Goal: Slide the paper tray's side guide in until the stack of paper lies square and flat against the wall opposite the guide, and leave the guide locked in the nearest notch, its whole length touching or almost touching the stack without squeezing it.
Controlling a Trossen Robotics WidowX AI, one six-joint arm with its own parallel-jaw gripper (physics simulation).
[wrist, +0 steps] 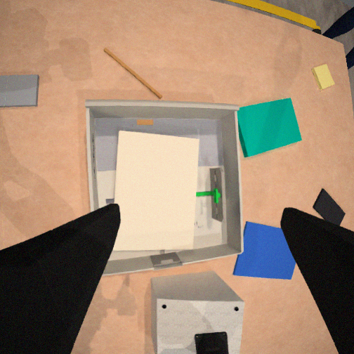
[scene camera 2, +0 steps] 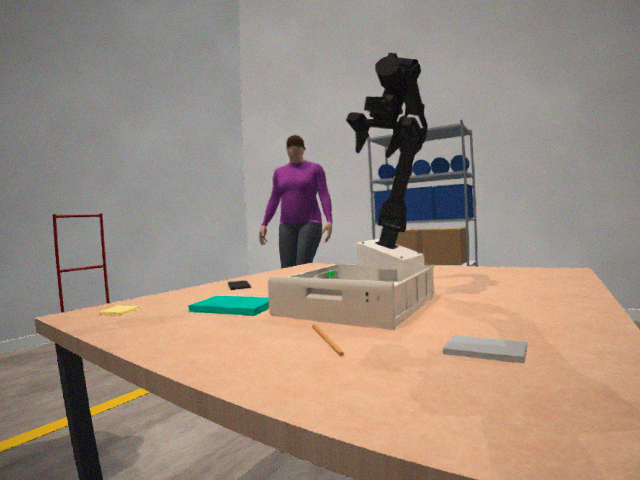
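Pixels of known places: gripper, fingertip midpoint: (scene camera 2: pixel 371 155); arm's base, link origin: (scene camera 2: pixel 386 245).
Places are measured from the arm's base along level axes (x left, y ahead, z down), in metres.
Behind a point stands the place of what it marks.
Note:
The beige paper tray (scene camera 2: pixel 330 308) @(x 0.041, y 0.504, z 0.094 m) (wrist: pixel 233 175) stands on the table. In the wrist view, the cream paper stack (wrist: pixel 156 190) lies in it, slightly turned, with a gap to the left wall. The side guide (wrist: pixel 216 205), a dark grey strip with a green part, stands near the right wall, apart from the stack; the green part reaches left to the stack's edge. In the scene view a bit of the guide's green (scene camera 2: pixel 330 274) @(x -0.057, y 0.308, z 0.054 m) shows over the rim, and the stack is hidden. My gripper (scene camera 2: pixel 373 153) @(x 0.086, y 0.337, z -0.245 m) (wrist: pixel 201 214) is open and empty, high above the tray.
A teal block (scene camera 2: pixel 230 304) @(x -0.254, y 0.492, z 0.110 m) (wrist: pixel 270 126) and a blue pad (wrist: pixel 266 251) lie by the tray's right side in the wrist view. A pencil (scene camera 2: pixel 327 339) @(x 0.090, y 0.613, z 0.122 m) (wrist: pixel 132 72), grey block (scene camera 2: pixel 484 348) @(x 0.354, y 0.592, z 0.118 m) (wrist: pixel 19 90), yellow pad (scene camera 2: pixel 119 310) @(x -0.523, y 0.644, z 0.118 m) (wrist: pixel 323 76) and black item (scene camera 2: pixel 239 284) @(x -0.491, y 0.191, z 0.120 m) (wrist: pixel 329 206) lie around.

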